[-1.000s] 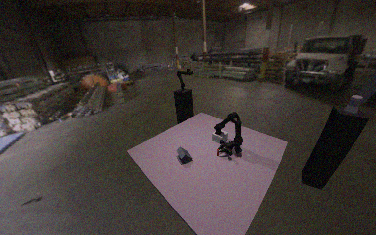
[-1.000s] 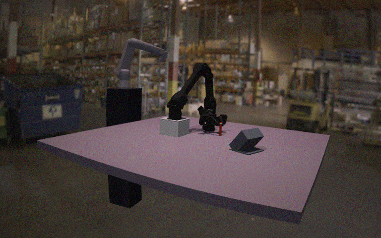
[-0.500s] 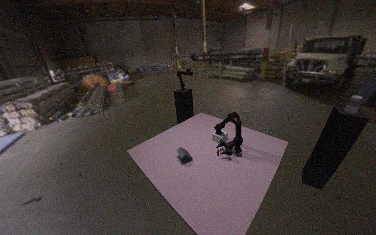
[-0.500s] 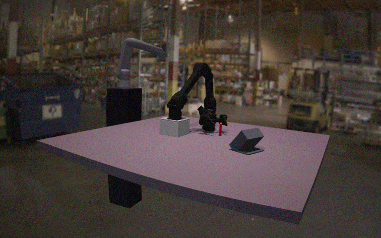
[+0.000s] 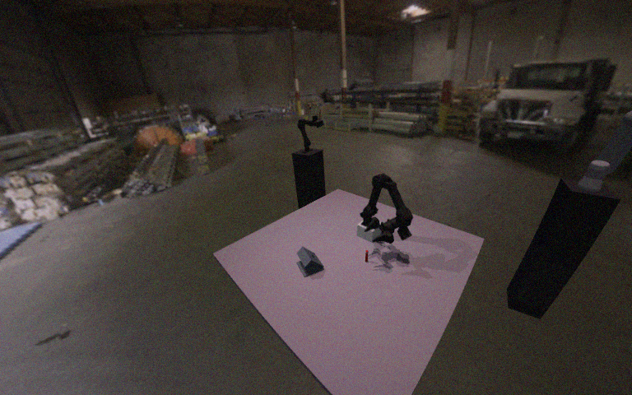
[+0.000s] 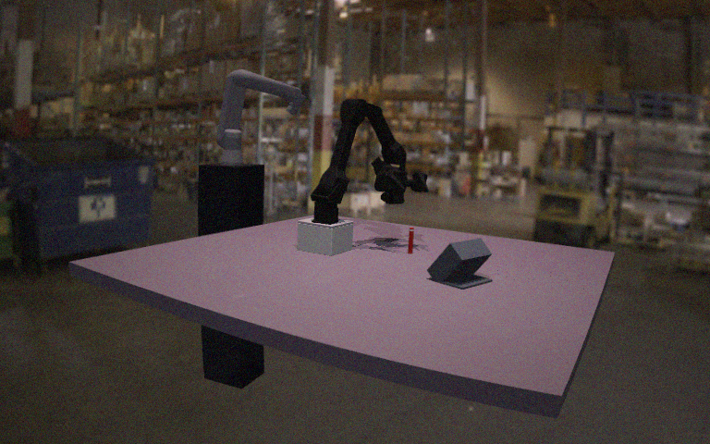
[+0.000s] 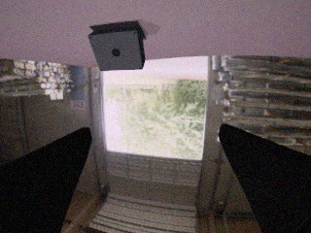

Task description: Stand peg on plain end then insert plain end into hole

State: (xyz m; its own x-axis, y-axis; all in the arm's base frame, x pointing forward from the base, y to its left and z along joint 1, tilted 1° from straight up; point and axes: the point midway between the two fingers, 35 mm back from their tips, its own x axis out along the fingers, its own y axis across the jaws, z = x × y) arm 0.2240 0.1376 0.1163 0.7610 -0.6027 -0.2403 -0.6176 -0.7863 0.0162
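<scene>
Right now the red peg is 140 mm below my gripper tip, 10 mm to the right of it and 10 mm behind it. Round my gripper tip: sloped panel: 270 mm to the right, 200 mm ahead, 150 mm below.
</scene>
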